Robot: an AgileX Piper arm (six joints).
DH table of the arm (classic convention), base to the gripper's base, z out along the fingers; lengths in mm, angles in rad. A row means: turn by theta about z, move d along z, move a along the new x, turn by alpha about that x. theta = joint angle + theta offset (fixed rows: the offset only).
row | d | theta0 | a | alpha
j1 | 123 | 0 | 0 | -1.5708
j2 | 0 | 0.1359 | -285.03 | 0
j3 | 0 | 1.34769 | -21.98 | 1.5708
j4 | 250.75 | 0 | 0 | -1.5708
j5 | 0 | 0 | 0 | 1.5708
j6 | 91 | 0 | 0 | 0
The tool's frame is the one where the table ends.
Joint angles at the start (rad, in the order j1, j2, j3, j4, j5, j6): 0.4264 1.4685 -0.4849 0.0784 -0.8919 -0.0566
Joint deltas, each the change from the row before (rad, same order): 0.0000 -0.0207 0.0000 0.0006 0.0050 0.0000; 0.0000 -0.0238 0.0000 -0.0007 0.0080 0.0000; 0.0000 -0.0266 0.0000 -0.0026 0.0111 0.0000; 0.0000 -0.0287 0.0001 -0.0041 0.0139 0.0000; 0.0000 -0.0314 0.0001 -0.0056 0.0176 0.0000; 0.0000 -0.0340 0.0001 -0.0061 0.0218 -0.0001; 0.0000 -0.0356 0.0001 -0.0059 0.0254 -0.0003
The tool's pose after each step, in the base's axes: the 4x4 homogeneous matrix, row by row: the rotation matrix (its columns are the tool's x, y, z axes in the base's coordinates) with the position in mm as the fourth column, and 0 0 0 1 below. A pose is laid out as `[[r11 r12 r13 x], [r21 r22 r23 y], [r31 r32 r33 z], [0 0 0 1]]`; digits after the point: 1 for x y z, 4 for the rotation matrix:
[[0.0112 -0.3571 0.9340 249.9], [-0.0022 0.9341 0.3571 107.4], [-0.9999 -0.0060 0.0097 230.4], [0 0 0 1]]
[[0.0256 -0.3579 0.9334 247.5], [0.0044 0.9338 0.3579 106.4], [-0.9997 -0.0050 0.0254 236.1], [0 0 0 1]]
[[0.0401 -0.3601 0.9320 244.7], [0.0099 0.9329 0.3600 105.4], [-0.9991 -0.0052 0.0410 242.2], [0 0 0 1]]
[[0.0544 -0.3635 0.9300 241.4], [0.0143 0.9316 0.3632 104.3], [-0.9984 -0.0065 0.0558 248.6], [0 0 0 1]]
[[0.0681 -0.3678 0.9274 237.6], [0.0174 0.9299 0.3675 103.0], [-0.9975 -0.0089 0.0697 255.1], [0 0 0 1]]
[[0.0805 -0.3725 0.9245 233.3], [0.0195 0.9280 0.3722 101.6], [-0.9966 -0.0119 0.0819 261.9], [0 0 0 1]]
[[0.0911 -0.3769 0.9218 228.7], [0.0206 0.9261 0.3767 100.1], [-0.9956 -0.0153 0.0922 268.5], [0 0 0 1]]

